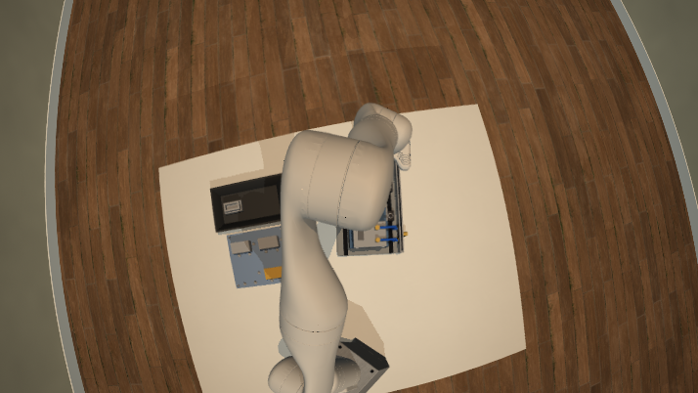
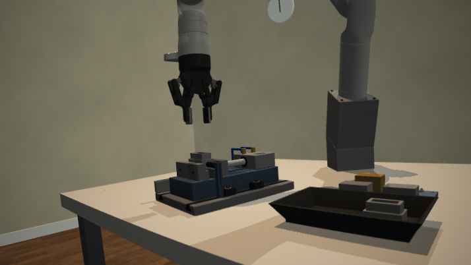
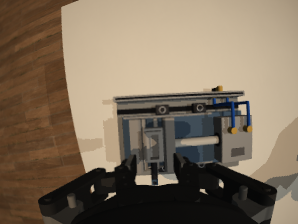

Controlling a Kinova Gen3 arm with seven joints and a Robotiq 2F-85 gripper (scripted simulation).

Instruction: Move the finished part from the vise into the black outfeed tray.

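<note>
Right now my hand is 80 mm past the rod, 10 mm to the right of it and 120 mm above it. From my hand the other things lie so: yellow block 230 mm behind, 310 mm to the left, 170 mm below; then fixture plate 180 mm behind, 360 mm to the left, 200 mm below; then blue vise 70 mm behind, 10 mm to the left, 160 mm below.
</note>
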